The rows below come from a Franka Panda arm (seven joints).
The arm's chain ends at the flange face. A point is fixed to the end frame.
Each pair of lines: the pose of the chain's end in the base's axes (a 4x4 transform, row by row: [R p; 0 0 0 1], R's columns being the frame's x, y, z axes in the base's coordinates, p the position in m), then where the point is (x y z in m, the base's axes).
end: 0.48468 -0.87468 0.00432 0.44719; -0.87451 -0.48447 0.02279 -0.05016; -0.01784 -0.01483 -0.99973 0.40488; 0 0 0 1
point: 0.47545 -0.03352 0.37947
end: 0.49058 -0.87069 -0.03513 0.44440; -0.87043 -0.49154 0.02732 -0.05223; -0.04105 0.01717 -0.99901 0.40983; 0 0 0 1
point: 0.47150 -0.03525 0.38342
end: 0.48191 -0.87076 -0.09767 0.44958; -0.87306 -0.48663 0.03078 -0.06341; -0.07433 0.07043 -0.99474 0.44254; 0 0 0 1
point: 0.47507 -0.04650 0.41452
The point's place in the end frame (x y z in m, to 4 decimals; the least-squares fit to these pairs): -0.0004 -0.0324 0.0259
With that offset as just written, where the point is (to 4 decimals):
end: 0.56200 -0.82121 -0.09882 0.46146; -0.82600 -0.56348 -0.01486 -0.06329; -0.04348 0.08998 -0.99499 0.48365; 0 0 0 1
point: 0.4853 -0.0451 0.4550
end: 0.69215 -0.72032 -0.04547 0.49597; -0.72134 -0.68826 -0.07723 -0.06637; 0.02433 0.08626 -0.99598 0.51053; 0 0 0 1
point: 0.5179 -0.0458 0.4819
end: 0.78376 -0.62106 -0.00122 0.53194; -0.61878 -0.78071 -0.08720 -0.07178; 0.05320 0.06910 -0.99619 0.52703; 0 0 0 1
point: 0.5517 -0.0485 0.4990
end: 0.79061 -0.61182 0.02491 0.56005; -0.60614 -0.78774 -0.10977 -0.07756; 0.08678 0.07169 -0.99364 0.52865; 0 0 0 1
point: 0.5802 -0.0546 0.5006
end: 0.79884 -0.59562 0.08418 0.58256; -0.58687 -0.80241 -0.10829 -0.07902; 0.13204 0.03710 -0.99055 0.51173; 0 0 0 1
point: 0.6037 -0.0556 0.4848
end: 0.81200 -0.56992 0.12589 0.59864; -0.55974 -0.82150 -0.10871 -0.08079; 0.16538 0.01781 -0.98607 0.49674; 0 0 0 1
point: 0.6200 -0.0568 0.4706
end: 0.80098 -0.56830 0.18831 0.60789; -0.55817 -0.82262 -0.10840 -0.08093; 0.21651 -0.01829 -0.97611 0.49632; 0 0 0 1
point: 0.6309 -0.0569 0.4715
